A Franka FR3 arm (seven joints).
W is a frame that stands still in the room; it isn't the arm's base.
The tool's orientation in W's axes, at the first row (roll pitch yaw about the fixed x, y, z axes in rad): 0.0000 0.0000 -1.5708
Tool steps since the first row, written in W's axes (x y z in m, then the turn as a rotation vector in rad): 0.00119 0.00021 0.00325 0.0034 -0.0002 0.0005; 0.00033 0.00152 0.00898 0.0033 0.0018 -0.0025; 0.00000 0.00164 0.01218 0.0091 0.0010 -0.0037; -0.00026 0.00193 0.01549 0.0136 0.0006 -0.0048; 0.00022 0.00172 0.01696 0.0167 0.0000 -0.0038; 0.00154 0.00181 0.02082 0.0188 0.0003 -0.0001; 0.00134 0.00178 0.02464 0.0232 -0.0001 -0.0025; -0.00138 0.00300 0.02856 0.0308 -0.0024 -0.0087; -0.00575 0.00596 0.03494 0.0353 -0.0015 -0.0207; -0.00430 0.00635 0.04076 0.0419 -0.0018 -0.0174
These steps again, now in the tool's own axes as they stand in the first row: -0.00021 0.00119 0.00325 0.0002 0.0034 0.0005; -0.00152 0.00033 0.00898 -0.0018 0.0033 -0.0025; -0.00164 0.00000 0.01218 -0.0010 0.0091 -0.0037; -0.00193 -0.00026 0.01549 -0.0006 0.0136 -0.0048; -0.00172 0.00022 0.01696 0.0000 0.0167 -0.0038; -0.00181 0.00154 0.02082 -0.0003 0.0188 -0.0001; -0.00178 0.00134 0.02464 0.0001 0.0232 -0.0025; -0.00300 -0.00138 0.02856 0.0024 0.0308 -0.0087; -0.00596 -0.00575 0.03494 0.0015 0.0353 -0.0207; -0.00635 -0.00430 0.04076 0.0018 0.0419 -0.0174
